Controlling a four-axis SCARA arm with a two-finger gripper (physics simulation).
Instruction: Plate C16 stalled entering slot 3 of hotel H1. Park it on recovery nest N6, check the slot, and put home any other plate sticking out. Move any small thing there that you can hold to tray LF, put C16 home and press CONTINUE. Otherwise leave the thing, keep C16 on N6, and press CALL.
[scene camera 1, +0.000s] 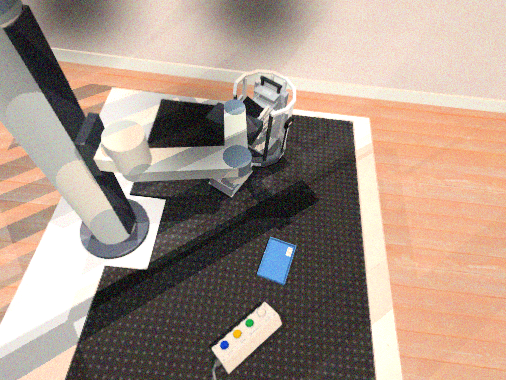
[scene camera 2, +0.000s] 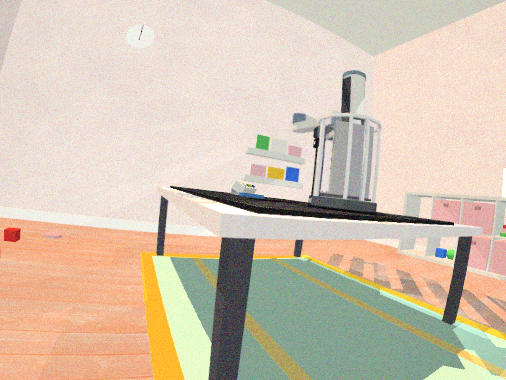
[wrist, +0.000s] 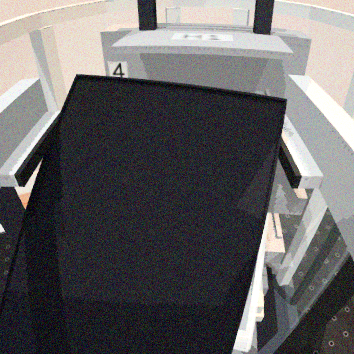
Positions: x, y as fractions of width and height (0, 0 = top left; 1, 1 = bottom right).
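Observation:
I can see my gripper (scene camera 1: 0.50, 0.27), and the wrist view gives me my gripper (wrist: 0.46, 0.27) too. There is a grey slotted rack (scene camera 2: 0.68, 0.44), which appears again as the rack (scene camera 1: 0.52, 0.23) and the rack (wrist: 0.72, 0.15). A white button box (scene camera 1: 0.52, 0.85) is here as well.

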